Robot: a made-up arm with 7 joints. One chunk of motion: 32 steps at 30 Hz.
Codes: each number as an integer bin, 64 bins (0 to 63) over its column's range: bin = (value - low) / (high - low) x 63, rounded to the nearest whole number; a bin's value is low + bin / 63 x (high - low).
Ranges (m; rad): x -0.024..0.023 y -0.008..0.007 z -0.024..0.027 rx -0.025..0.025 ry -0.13..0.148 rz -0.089..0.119
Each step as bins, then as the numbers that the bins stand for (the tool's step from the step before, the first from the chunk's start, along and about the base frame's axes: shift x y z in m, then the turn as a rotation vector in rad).
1 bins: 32 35 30 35 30 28
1 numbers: -0.00013 0.00033 0.00029 0.00278 0.00238 0.00344
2 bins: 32 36 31 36 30 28
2 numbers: -0.00013 0.00057 0.00110 0.00357 0.00238 0.00344
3 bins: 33 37 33 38 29 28
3 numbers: 0.00062 0.00081 0.00271 0.00516 -0.00203 0.00344
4 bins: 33 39 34 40 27 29
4 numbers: 0.00062 0.00129 0.00352 0.00675 -0.01086 0.00675
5 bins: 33 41 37 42 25 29
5 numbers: 0.00062 0.00176 0.00595 0.00833 -0.01968 0.00675
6 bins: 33 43 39 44 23 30
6 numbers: 0.00062 0.00224 0.00757 0.00992 -0.02851 0.01005
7 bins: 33 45 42 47 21 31
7 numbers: 0.00062 0.00271 0.01000 0.01230 -0.03733 0.01335
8 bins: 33 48 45 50 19 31
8 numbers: 0.00062 0.00343 0.01243 0.01468 -0.04616 0.01335
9 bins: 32 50 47 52 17 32
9 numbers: -0.00013 0.00390 0.01405 0.01627 -0.05498 0.01665
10 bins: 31 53 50 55 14 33
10 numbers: -0.00087 0.00462 0.01648 0.01865 -0.06822 0.01995
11 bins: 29 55 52 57 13 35
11 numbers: -0.00237 0.00510 0.01810 0.02024 -0.07263 0.02656
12 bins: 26 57 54 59 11 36
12 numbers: -0.00460 0.00557 0.01971 0.02183 -0.08146 0.02986
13 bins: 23 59 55 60 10 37
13 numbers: -0.00684 0.00605 0.02052 0.02262 -0.08587 0.03316
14 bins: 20 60 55 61 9 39
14 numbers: -0.00908 0.00629 0.02052 0.02341 -0.09029 0.03976
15 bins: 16 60 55 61 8 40
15 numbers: -0.01206 0.00629 0.02052 0.02341 -0.09470 0.04306
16 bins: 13 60 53 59 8 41
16 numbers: -0.01430 0.00629 0.01890 0.02183 -0.09470 0.04637
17 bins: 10 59 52 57 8 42
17 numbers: -0.01654 0.00605 0.01810 0.02024 -0.09470 0.04967
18 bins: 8 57 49 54 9 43
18 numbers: -0.01803 0.00557 0.01567 0.01786 -0.09029 0.05297
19 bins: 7 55 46 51 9 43
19 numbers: -0.01878 0.00510 0.01324 0.01548 -0.09029 0.05297
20 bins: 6 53 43 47 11 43
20 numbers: -0.01952 0.00462 0.01081 0.01230 -0.08146 0.05297
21 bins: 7 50 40 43 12 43
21 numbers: -0.01878 0.00390 0.00838 0.00913 -0.07705 0.05297
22 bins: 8 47 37 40 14 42
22 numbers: -0.01803 0.00319 0.00595 0.00675 -0.06822 0.04967
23 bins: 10 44 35 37 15 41
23 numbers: -0.01654 0.00248 0.00433 0.00437 -0.06381 0.04637
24 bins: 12 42 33 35 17 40
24 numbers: -0.01505 0.00200 0.00271 0.00278 -0.05498 0.04306
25 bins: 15 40 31 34 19 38
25 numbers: -0.01281 0.00152 0.00110 0.00198 -0.04616 0.03646
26 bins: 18 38 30 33 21 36
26 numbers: -0.01057 0.00105 0.00029 0.00119 -0.03733 0.02986
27 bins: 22 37 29 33 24 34
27 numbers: -0.00759 0.00081 -0.00052 0.00119 -0.02410 0.02325
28 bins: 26 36 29 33 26 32
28 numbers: -0.00460 0.00057 -0.00052 0.00119 -0.01527 0.01665
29 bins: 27 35 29 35 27 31
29 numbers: -0.00386 0.00033 -0.00052 0.00278 -0.01086 0.01335
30 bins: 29 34 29 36 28 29
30 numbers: -0.00237 0.00010 -0.00052 0.00357 -0.00644 0.00675
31 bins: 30 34 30 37 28 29
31 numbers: -0.00162 0.00010 0.00029 0.00437 -0.00644 0.00675
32 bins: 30 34 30 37 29 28
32 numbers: -0.00162 0.00010 0.00029 0.00437 -0.00203 0.00344
